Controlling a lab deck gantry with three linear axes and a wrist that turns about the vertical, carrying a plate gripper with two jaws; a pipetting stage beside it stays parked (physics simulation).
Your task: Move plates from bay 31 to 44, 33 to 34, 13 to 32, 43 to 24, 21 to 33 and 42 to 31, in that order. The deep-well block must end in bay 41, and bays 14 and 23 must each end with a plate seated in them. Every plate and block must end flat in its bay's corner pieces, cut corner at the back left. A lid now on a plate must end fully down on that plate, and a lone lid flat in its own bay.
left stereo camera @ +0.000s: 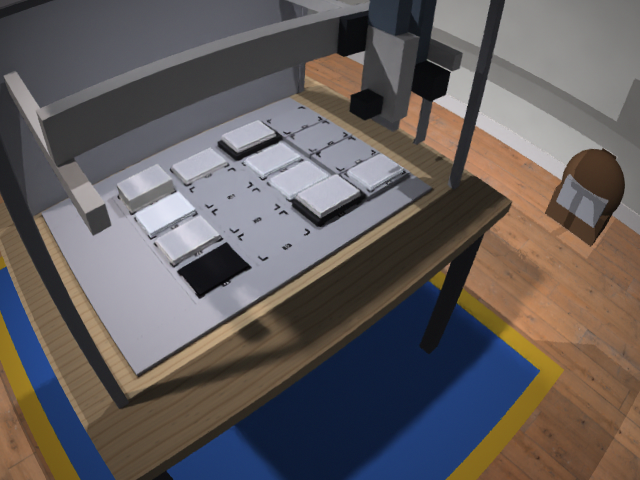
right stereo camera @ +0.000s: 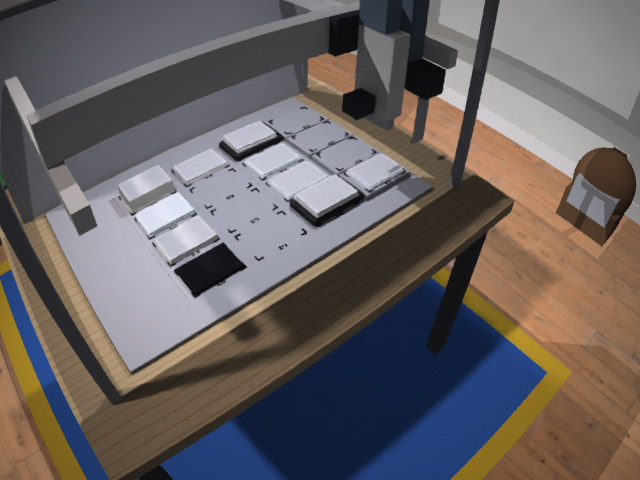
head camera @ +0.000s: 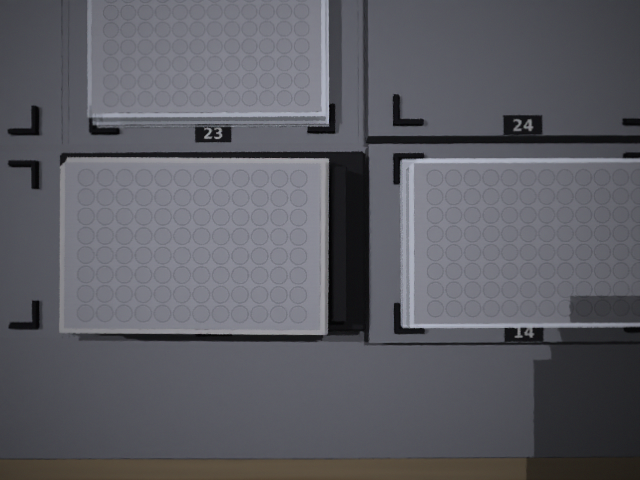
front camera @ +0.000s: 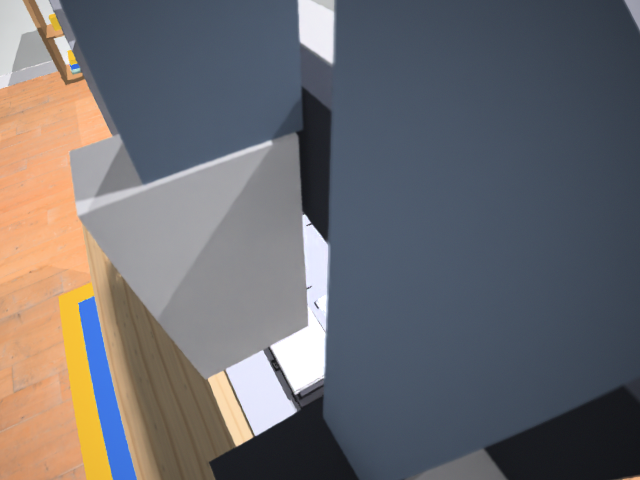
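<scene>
My gripper (left stereo camera: 420,137) (right stereo camera: 415,137) hangs high at the right of the stereo views under its black body; one grey jaw shows, no plate hangs there, and its opening is unclear. The tall block (left stereo camera: 146,187) (right stereo camera: 145,188) sits in bay 41. Plates stand in 31 (left stereo camera: 165,212), 21 (left stereo camera: 187,240), 42 (left stereo camera: 199,165), 43 (left stereo camera: 249,135), 33 (left stereo camera: 272,159), 23 (left stereo camera: 298,178) (head camera: 206,62), 13 (left stereo camera: 327,195) (head camera: 191,245) and 14 (left stereo camera: 376,172) (head camera: 522,242). Those in 43 and 13 stand raised on black bases. Bays 24, 34, 44 and 32 hold no plate.
A flat black piece (left stereo camera: 213,269) (right stereo camera: 209,268) lies in bay 11. The light grey pipetting stage (front camera: 206,248) (left stereo camera: 388,77) (right stereo camera: 379,77) hangs beside the gripper's column (front camera: 465,206). The gantry beam (left stereo camera: 196,77) crosses behind the deck, and dark posts (left stereo camera: 475,98) rise at the table's corners.
</scene>
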